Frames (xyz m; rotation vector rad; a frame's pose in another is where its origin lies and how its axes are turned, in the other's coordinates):
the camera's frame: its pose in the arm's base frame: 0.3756 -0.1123 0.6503 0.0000 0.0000 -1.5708
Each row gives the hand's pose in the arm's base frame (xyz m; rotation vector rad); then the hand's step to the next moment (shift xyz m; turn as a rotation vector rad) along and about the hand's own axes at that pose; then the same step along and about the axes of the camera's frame.
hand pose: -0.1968 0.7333 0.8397 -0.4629 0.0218 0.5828
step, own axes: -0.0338 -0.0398 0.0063 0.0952 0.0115 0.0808
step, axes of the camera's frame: 0.0443 -0.0077 0.0272 -0.0930 0.0648 0.0536
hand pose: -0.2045 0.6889 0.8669 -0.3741 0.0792 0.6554
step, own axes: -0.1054 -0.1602 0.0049 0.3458 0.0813 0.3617
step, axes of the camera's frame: 0.1761 0.0137 0.0748 -0.3915 0.2082 0.2457
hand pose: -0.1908 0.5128 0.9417 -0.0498 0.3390 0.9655
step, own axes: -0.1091 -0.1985 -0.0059 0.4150 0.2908 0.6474
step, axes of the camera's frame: 0.2017 0.1030 0.0062 -0.6212 0.1485 0.5176
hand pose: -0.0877 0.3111 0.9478 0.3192 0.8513 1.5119
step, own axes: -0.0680 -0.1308 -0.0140 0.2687 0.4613 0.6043
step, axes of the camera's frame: 0.0799 0.0976 -0.0776 -0.4840 0.0168 0.6447
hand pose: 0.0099 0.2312 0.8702 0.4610 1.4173 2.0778
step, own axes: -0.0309 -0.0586 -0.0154 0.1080 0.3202 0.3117
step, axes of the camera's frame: 0.0149 0.0306 -0.0589 -0.2080 0.0106 0.4098
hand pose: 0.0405 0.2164 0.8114 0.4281 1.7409 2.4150
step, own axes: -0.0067 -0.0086 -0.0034 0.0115 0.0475 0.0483
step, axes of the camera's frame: 0.0021 0.0048 -0.0101 -0.0315 0.0065 0.0607
